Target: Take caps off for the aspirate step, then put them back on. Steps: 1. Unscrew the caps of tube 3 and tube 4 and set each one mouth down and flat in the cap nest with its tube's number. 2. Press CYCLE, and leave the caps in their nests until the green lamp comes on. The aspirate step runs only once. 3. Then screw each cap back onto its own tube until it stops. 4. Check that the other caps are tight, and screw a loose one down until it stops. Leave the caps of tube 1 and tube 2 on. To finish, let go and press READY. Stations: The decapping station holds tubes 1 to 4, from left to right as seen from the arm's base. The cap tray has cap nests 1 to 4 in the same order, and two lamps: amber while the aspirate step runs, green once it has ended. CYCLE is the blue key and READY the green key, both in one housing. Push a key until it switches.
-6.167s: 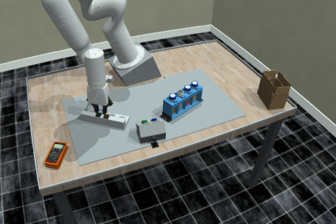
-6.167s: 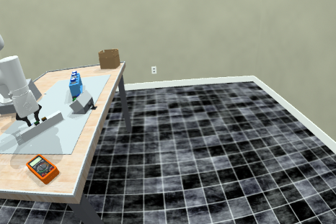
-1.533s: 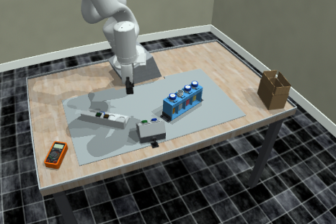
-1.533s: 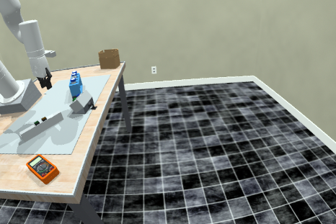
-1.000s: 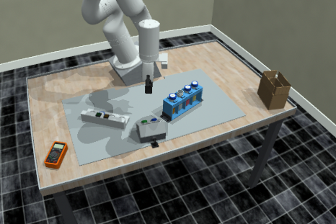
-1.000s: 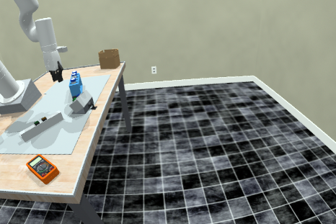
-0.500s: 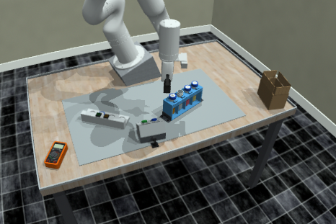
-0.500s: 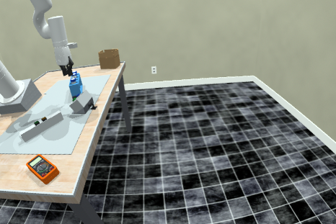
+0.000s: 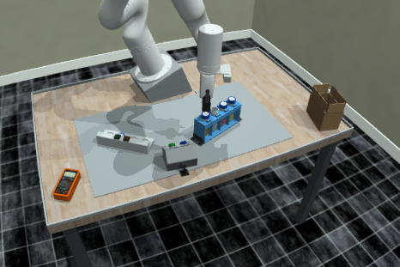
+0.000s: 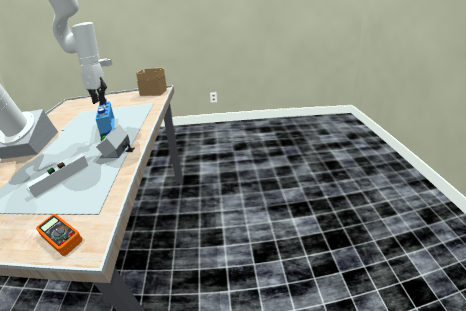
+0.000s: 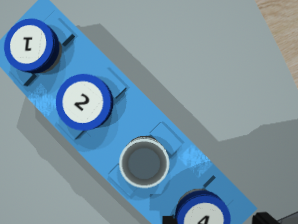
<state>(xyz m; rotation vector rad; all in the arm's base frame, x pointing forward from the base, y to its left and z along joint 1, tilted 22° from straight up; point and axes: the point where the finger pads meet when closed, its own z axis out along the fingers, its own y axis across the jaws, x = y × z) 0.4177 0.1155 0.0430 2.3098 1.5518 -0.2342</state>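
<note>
Right now my hand is 6 cm above the blue-and-white cap. From my hand the other things lie so: green key 16 cm to the right, 10 cm below, 7 cm ahead; blue key 12 cm to the right, 10 cm below, 7 cm ahead; key housing 14 cm to the right, 12 cm below, 9 cm ahead.
</note>
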